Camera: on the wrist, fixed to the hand. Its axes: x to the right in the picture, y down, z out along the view.
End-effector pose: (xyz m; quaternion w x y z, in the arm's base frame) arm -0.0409 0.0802 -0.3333 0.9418 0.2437 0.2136 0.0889
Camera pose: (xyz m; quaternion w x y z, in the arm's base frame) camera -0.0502 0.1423 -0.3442 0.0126 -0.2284 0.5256 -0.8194
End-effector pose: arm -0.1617 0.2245 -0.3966 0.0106 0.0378 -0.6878 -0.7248
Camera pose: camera -0.1733 0.1823 -0.3503 0.4733 -0.8800 -0.0396 -0.0074
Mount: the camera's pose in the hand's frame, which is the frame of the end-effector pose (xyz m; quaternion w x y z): 0.0125 0.0489 -0.0389 0.0044 -0.0036 -0.3130 0.9497
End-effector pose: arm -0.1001 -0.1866 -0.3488 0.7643 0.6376 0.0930 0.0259
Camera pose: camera -0.0908 -0.1378 -0.3089 0.0102 0.0965 -0.8445 0.5268
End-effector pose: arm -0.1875 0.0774 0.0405 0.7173 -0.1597 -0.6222 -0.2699
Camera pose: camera -0.1265 0.0923 0.0512 0.0642 -0.6787 -0.0746 0.7278
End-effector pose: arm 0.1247 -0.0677 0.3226 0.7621 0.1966 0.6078 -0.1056
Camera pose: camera 0.1128 -0.0060 0.3117 0.2946 0.5423 -0.4222 0.6640
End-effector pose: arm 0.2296 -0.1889 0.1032 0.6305 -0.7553 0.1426 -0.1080
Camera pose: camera 0.2241 -0.2372 0.0620 0.1473 0.0960 0.5210 0.8353
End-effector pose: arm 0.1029 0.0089 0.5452 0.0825 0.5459 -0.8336 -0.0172
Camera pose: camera 0.0597 0.0196 0.5908 0.2423 0.7950 0.5479 0.0956
